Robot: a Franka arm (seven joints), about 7 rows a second.
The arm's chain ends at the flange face. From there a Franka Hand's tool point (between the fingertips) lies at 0.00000 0.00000 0.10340 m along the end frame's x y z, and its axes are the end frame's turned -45 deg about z.
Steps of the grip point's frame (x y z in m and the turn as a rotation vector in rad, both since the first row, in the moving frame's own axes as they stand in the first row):
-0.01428, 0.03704, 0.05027, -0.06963, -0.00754, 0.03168
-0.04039, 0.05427, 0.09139, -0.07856, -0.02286, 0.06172
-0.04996, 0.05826, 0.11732, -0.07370, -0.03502, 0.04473
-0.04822, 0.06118, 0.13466, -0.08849, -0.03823, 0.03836
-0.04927, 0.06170, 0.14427, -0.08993, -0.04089, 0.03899
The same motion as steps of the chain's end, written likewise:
0.01165, 0.03058, 0.05052, -0.05457, 0.04390, 0.03168
0.00598, 0.05941, 0.09174, -0.07171, 0.03939, 0.06172
0.00322, 0.06852, 0.11766, -0.07688, 0.02735, 0.04473
0.00567, 0.06804, 0.13514, -0.08960, 0.03554, 0.03836
0.00540, 0.06885, 0.14477, -0.09250, 0.03468, 0.03899

